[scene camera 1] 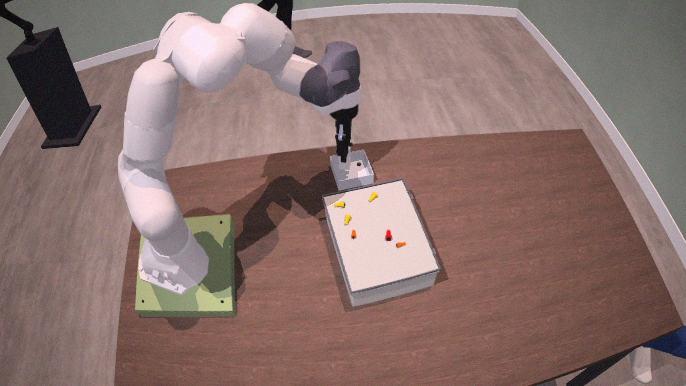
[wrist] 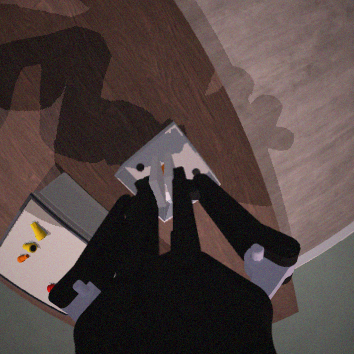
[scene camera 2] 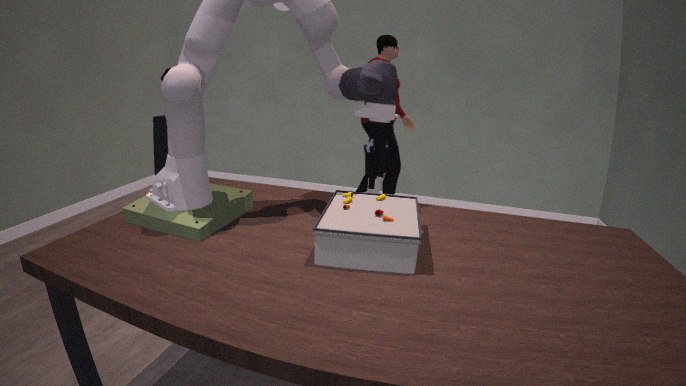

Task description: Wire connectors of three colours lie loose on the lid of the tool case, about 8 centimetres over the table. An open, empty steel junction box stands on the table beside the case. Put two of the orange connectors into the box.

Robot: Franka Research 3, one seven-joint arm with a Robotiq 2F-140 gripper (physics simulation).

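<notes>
My gripper (scene camera 1: 345, 165) (scene camera 2: 374, 186) (wrist: 164, 164) points down, shut on an orange connector (wrist: 163, 168) that shows as a small patch between the fingertips. The tips are at the opening of the steel junction box (scene camera 1: 356, 184) (wrist: 140, 152); their exact depth is unclear. The case hides the box in scene camera 2. On the lid (scene camera 1: 390, 270) (scene camera 2: 370, 227) lie one orange connector (scene camera 1: 353, 234) (scene camera 2: 346, 207) (wrist: 23, 258) to the left and another orange connector (scene camera 1: 401, 244) (scene camera 2: 388, 219) beside a red one (scene camera 1: 388, 235) (scene camera 2: 379, 213) (wrist: 51, 288).
Yellow connectors (scene camera 1: 373, 197) (scene camera 1: 339, 204) (scene camera 1: 347, 219) lie on the lid near the box side. The raised tool case (scene camera 1: 395, 295) (scene camera 2: 367, 252) stands right next to the box. The arm's green base (scene camera 1: 220, 250) (scene camera 2: 225, 212) is at the left. A person (scene camera 2: 387, 50) stands behind the table.
</notes>
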